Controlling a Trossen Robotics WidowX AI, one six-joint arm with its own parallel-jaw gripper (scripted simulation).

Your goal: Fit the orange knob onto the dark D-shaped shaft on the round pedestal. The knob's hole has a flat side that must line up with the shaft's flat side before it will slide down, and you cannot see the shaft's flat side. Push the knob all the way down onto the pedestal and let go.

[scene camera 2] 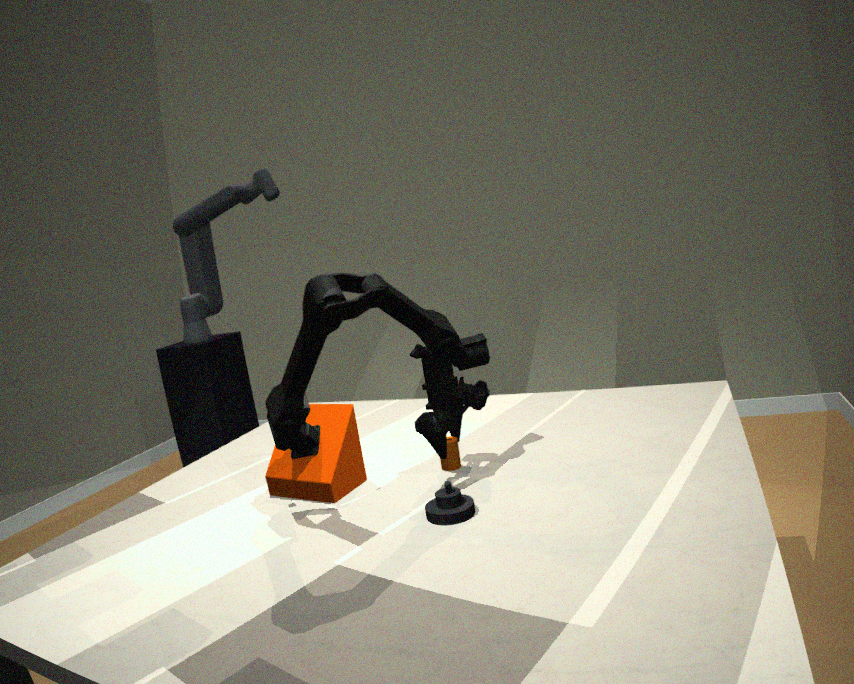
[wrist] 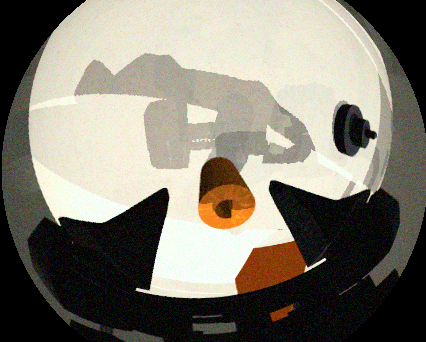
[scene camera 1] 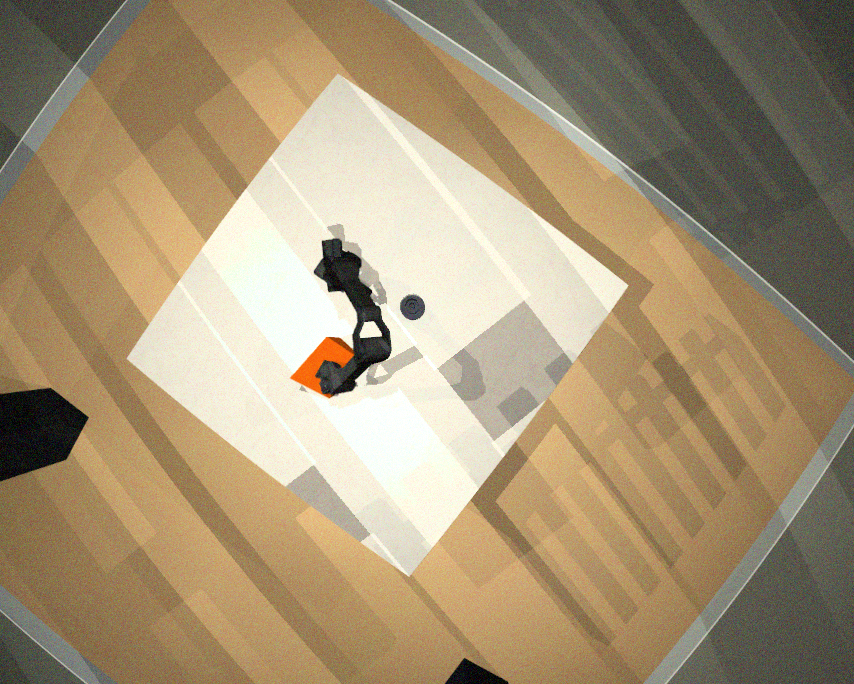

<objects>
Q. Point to a D-shaped shaft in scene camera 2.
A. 450,507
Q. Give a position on a D-shaped shaft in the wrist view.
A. At 351,132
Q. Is my gripper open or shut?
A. Open.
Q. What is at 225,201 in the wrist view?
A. An orange knob.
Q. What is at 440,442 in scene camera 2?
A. My gripper.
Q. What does my gripper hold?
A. Nothing.
</objects>
